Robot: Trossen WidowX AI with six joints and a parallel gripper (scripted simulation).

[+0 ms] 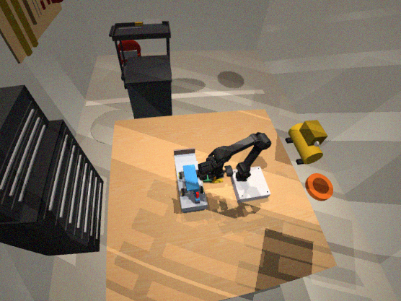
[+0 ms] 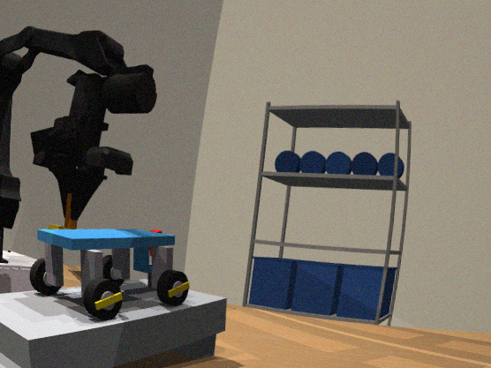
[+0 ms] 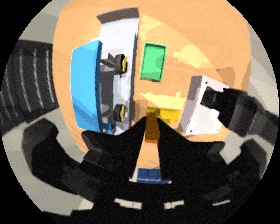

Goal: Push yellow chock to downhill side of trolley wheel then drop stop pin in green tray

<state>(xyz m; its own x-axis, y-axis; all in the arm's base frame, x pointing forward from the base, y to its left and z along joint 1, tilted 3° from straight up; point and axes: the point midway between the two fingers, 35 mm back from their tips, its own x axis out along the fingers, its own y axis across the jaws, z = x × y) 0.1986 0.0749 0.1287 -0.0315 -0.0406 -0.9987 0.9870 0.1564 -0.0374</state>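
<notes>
The red-headed stop pin is 9 cm ahead of my gripper tip, 10 cm to the left of it and 3 cm below it. From my gripper tip the other things lie so: grey ramp (13 cm ahead, 2 cm to the right, 12 cm below); then blue-topped trolley (13 cm ahead, 1 cm to the right, 5 cm below); then yellow chock (2 cm behind, 1 cm below).
</notes>
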